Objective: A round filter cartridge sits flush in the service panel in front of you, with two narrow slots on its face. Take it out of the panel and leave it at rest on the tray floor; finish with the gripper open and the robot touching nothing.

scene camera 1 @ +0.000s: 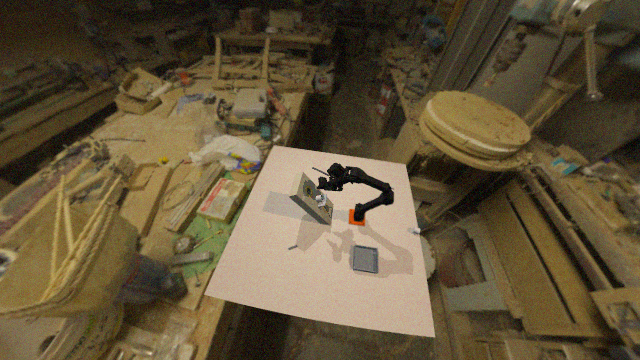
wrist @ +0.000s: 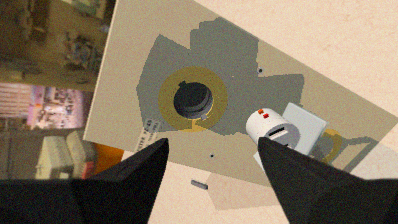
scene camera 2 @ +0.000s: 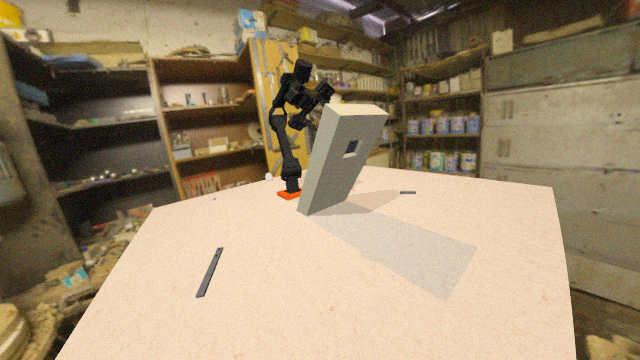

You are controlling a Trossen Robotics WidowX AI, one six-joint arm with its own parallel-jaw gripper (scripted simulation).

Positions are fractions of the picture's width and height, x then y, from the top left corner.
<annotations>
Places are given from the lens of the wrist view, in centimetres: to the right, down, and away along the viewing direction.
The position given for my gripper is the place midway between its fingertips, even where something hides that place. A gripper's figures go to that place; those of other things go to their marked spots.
my gripper (wrist: 0.53,0.64): 1, 2, 11
round filter cartridge (wrist: 0.67,0.55): 7, 1, 18
service panel (wrist: 0.49,0.35): 0, -4, 18
</annotations>
